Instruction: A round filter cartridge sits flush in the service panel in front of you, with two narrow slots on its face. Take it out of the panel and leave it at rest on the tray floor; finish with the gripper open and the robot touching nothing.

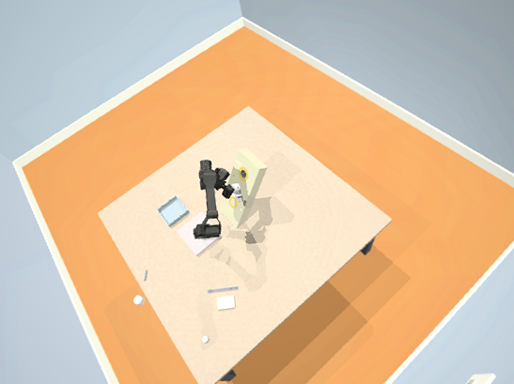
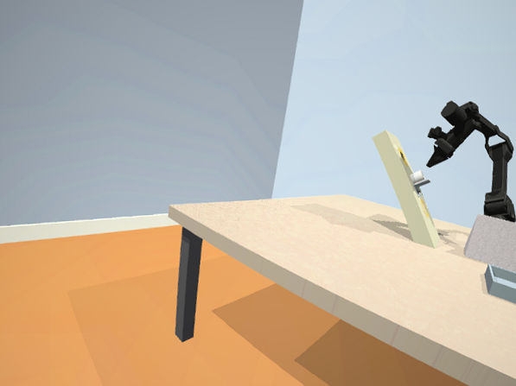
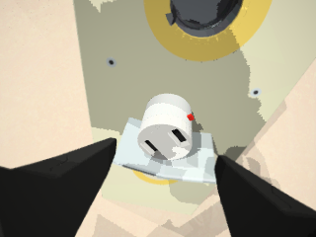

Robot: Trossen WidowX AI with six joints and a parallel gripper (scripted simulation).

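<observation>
The white round filter cartridge lies 50 mm below my gripper tip and 20 mm ahead of it. Round my gripper tip: blue tray (330 mm behind, 260 mm to the left, 250 mm below); then white block (410 mm to the right, 370 mm behind, 250 mm below).
</observation>
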